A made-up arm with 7 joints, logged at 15 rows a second.
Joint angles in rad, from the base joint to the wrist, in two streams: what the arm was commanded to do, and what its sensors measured. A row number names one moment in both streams.
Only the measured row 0 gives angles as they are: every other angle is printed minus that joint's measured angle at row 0.
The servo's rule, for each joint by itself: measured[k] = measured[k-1] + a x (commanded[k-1-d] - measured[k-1]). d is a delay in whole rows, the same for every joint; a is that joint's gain. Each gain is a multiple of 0.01, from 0.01 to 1. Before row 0 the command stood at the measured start. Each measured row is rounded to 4 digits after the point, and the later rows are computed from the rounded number. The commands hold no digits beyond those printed.
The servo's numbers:
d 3
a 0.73 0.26 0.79 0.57 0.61 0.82 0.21
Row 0, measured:
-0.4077, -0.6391, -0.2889, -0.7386, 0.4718, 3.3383, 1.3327
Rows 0 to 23, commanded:
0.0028, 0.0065, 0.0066, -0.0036, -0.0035, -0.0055, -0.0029
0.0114, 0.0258, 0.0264, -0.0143, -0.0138, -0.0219, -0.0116
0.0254, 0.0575, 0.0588, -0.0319, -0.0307, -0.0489, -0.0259
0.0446, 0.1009, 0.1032, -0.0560, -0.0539, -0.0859, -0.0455
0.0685, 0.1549, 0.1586, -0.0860, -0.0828, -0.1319, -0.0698
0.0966, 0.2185, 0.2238, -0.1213, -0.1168, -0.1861, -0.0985
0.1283, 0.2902, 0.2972, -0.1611, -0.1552, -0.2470, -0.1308
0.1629, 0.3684, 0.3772, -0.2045, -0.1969, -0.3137, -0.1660
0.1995, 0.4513, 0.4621, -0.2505, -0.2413, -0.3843, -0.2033
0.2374, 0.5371, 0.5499, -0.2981, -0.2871, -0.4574, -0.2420
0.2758, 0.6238, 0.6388, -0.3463, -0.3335, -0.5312, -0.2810
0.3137, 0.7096, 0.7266, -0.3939, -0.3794, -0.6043, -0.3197
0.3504, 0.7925, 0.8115, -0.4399, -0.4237, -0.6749, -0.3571
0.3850, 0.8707, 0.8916, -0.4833, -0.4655, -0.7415, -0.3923
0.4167, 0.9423, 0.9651, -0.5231, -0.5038, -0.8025, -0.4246
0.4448, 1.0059, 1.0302, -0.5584, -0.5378, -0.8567, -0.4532
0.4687, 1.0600, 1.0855, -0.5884, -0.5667, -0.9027, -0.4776
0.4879, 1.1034, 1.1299, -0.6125, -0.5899, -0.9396, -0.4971
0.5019, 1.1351, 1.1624, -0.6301, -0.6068, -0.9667, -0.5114
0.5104, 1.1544, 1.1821, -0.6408, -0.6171, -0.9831, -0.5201
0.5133, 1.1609, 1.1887, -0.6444, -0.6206, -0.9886, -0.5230
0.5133, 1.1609, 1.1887, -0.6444, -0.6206, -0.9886, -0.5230
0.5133, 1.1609, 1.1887, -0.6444, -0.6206, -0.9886, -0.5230
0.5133, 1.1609, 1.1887, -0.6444, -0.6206, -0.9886, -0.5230
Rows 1 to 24, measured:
0.0000, 0.0000, 0.0000, 0.0000, 0.0000, 0.0000, 0.0000
0.0000, 0.0000, 0.0000, 0.0000, 0.0000, 0.0000, 0.0000
0.0000, 0.0000, 0.0000, 0.0000, 0.0000, 0.0000, 0.0000
0.0020, 0.0017, 0.0052, -0.0021, -0.0021, -0.0045, -0.0006
0.0089, 0.0080, 0.0219, -0.0091, -0.0092, -0.0188, -0.0029
0.0209, 0.0209, 0.0511, -0.0221, -0.0223, -0.0435, -0.0077
0.0382, 0.0417, 0.0923, -0.0414, -0.0416, -0.0783, -0.0156
0.0603, 0.0711, 0.1447, -0.0668, -0.0667, -0.1223, -0.0270
0.0868, 0.1094, 0.2072, -0.0979, -0.0973, -0.1746, -0.0420
0.1171, 0.1564, 0.2783, -0.1339, -0.1326, -0.2340, -0.0606
0.1505, 0.2115, 0.3564, -0.1741, -0.1718, -0.2994, -0.0827
0.1863, 0.2738, 0.4399, -0.2176, -0.2142, -0.3690, -0.1080
0.2236, 0.3423, 0.5268, -0.2635, -0.2587, -0.4415, -0.1361
0.2617, 0.4155, 0.6153, -0.3107, -0.3043, -0.5151, -0.1665
0.2997, 0.4920, 0.7032, -0.3581, -0.3501, -0.5882, -0.1987
0.3367, 0.5701, 0.7888, -0.4047, -0.3950, -0.6593, -0.2320
0.3720, 0.6483, 0.8700, -0.4495, -0.4380, -0.7267, -0.2657
0.4046, 0.7247, 0.9451, -0.4915, -0.4781, -0.7889, -0.2991
0.4339, 0.7978, 1.0123, -0.5296, -0.5145, -0.8445, -0.3315
0.4593, 0.8660, 1.0701, -0.5631, -0.5463, -0.8922, -0.3622
0.4802, 0.9277, 1.1173, -0.5913, -0.5729, -0.9311, -0.3905
0.4960, 0.9816, 1.1529, -0.6134, -0.5936, -0.9603, -0.4159
0.5065, 1.0265, 1.1760, -0.6290, -0.6079, -0.9790, -0.4378
0.5115, 1.0614, 1.1860, -0.6378, -0.6156, -0.9869, -0.4557

